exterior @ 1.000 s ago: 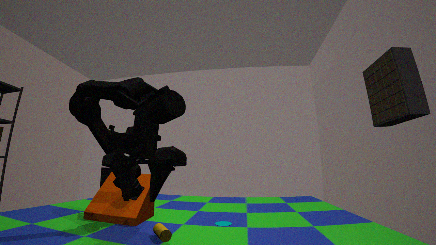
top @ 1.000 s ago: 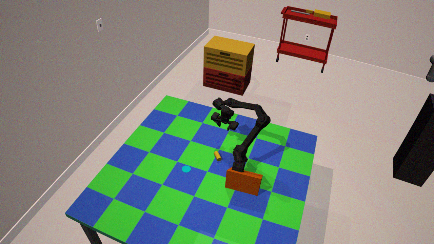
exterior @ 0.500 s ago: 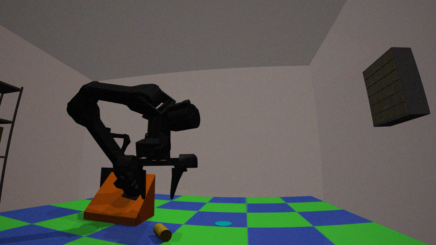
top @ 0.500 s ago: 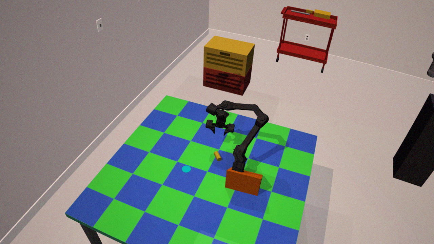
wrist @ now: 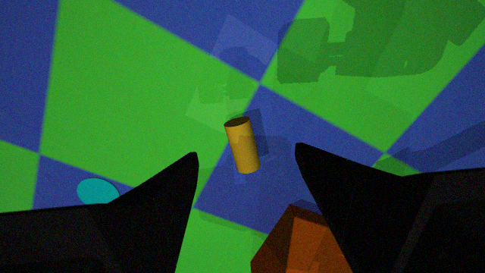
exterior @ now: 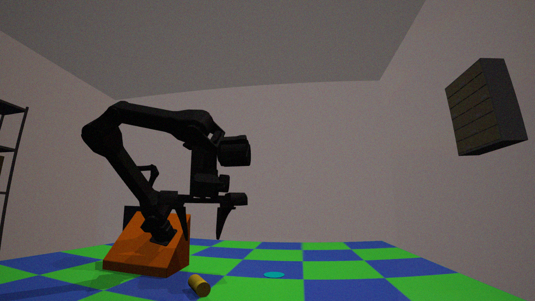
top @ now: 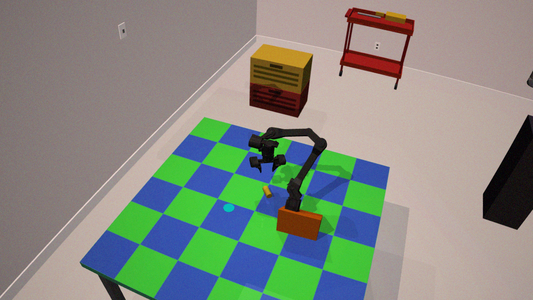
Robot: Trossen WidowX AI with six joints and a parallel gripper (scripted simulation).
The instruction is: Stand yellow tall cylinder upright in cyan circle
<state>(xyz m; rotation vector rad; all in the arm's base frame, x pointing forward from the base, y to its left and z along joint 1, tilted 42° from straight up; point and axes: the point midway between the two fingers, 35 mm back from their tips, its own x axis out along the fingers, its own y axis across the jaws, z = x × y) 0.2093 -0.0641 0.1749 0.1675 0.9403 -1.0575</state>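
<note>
Now: gripper tip 30 mm past the yellow tall cylinder, 40 mm to the right of it and 110 mm above it. Round my gripper tip: cyan circle: 110 mm ahead, 220 mm to the left, 130 mm below.
</note>
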